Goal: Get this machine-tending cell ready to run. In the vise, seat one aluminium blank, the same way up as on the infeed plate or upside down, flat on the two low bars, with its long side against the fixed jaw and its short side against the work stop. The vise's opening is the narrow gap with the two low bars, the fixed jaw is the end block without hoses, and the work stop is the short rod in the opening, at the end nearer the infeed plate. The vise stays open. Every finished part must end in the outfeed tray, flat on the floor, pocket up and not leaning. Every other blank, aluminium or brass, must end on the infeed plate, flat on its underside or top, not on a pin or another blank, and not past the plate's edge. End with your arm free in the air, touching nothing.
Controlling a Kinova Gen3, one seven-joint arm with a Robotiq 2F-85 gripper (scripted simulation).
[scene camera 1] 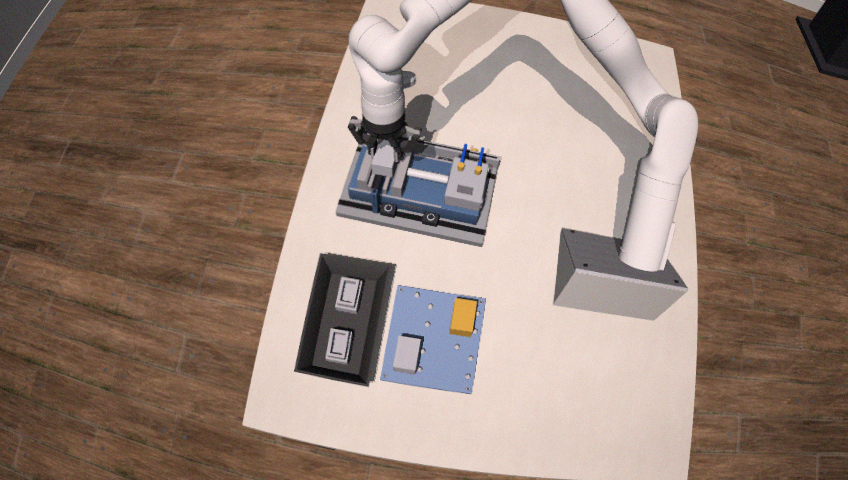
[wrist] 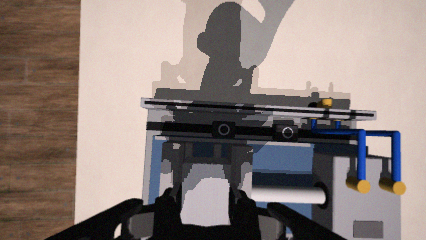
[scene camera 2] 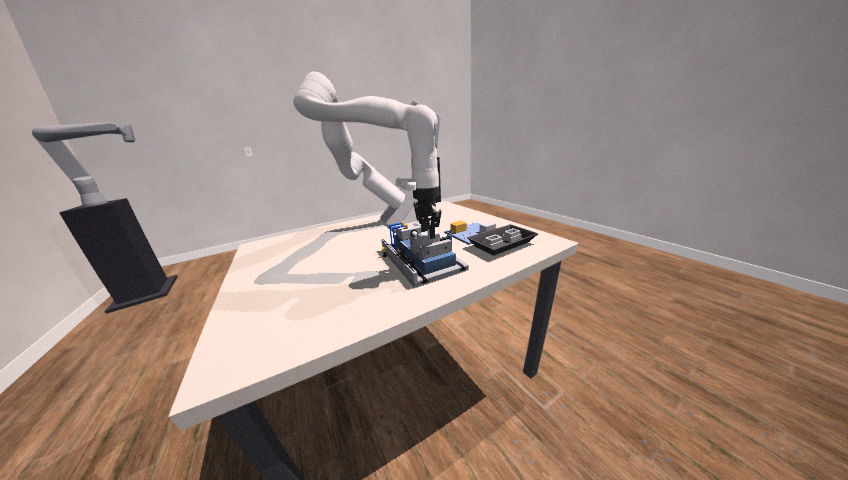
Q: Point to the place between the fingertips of my gripper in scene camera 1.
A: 385,156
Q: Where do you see a brass blank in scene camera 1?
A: At 462,322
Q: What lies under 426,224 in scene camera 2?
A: My gripper.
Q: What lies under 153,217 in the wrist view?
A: My gripper.
